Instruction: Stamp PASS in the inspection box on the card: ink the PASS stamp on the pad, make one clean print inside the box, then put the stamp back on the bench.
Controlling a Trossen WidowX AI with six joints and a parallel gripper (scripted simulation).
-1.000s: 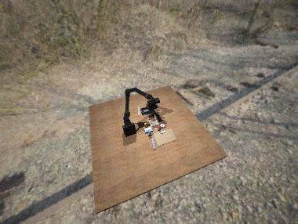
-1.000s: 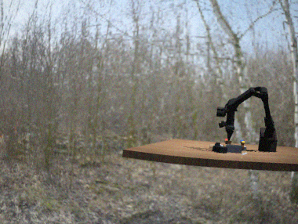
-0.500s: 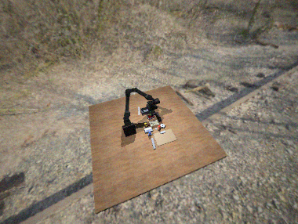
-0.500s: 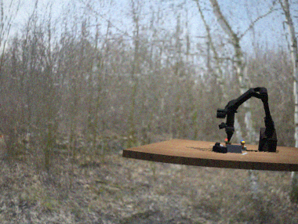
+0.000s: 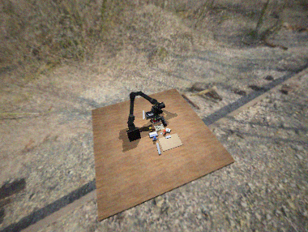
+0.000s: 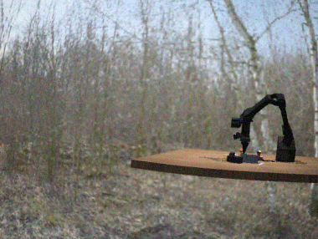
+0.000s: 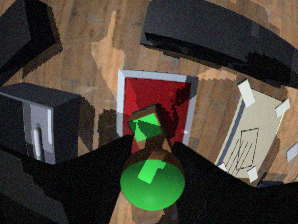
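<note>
Right now the red ink pad is 4 cm below my gripper tip. From my gripper tip the other things lie so: card (11 cm to the right, 5 cm below, 1 cm ahead); long black block (8 cm ahead, 4 cm to the right, 3 cm below); green-knobbed stamp (right at my gripper tip).
</note>
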